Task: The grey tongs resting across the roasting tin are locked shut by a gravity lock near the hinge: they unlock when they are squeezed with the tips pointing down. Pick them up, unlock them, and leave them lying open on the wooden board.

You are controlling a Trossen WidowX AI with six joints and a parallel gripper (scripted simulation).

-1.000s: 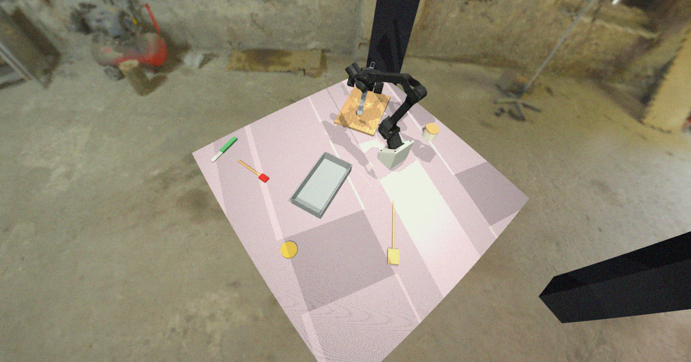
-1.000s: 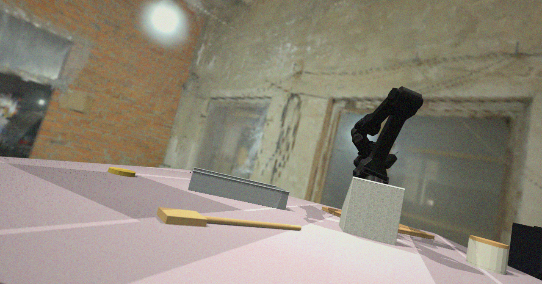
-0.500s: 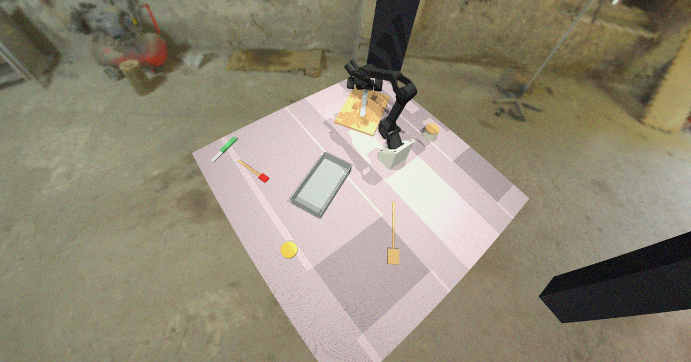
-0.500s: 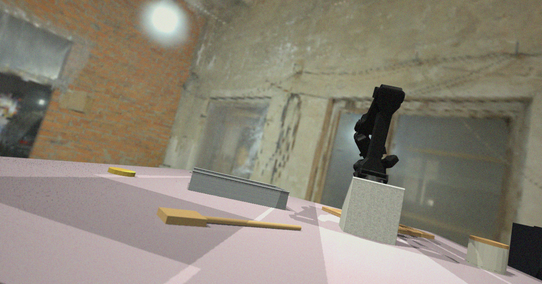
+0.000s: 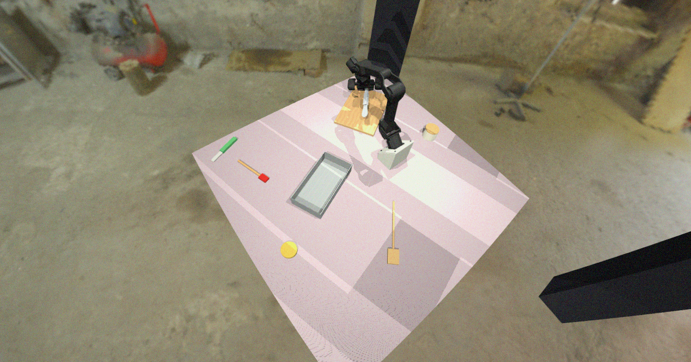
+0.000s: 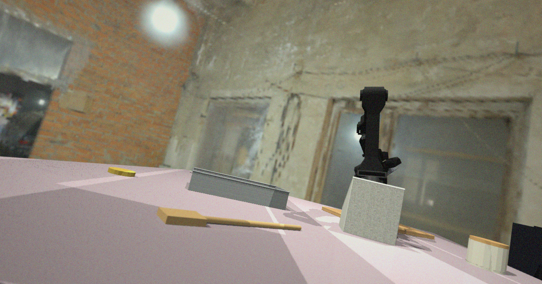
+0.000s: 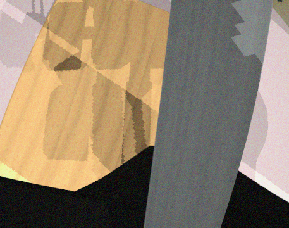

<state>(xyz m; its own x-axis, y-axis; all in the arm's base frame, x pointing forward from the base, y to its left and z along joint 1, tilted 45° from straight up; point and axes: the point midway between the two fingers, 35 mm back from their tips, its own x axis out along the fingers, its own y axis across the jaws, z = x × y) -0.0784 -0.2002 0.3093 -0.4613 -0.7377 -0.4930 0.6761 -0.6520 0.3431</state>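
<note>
My gripper tip is now 150 mm above the wooden board. Also, from my gripper tip: yellow disc (780 mm ahead, 510 mm to the left, 150 mm below); then grey roasting tin (500 mm ahead, 320 mm to the left, 130 mm below); then cream pot (200 mm behind, 360 mm to the left, 120 mm below).
</note>
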